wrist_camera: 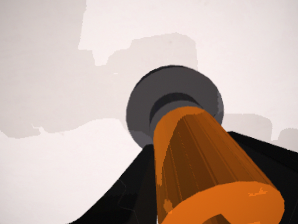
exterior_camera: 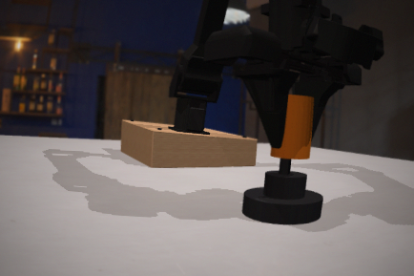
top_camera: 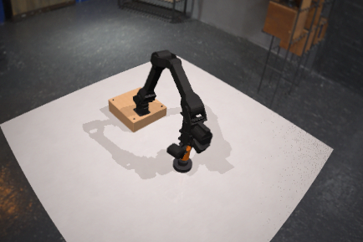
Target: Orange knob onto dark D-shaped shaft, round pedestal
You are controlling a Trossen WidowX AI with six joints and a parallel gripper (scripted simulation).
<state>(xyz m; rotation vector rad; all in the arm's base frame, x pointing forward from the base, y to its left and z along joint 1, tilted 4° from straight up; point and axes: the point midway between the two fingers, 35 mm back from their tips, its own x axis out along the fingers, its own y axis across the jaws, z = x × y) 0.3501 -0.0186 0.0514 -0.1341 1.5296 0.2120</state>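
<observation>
The orange knob is 20 mm above my gripper tip. Also, from my gripper tip: dark round pedestal (40 mm below).
</observation>
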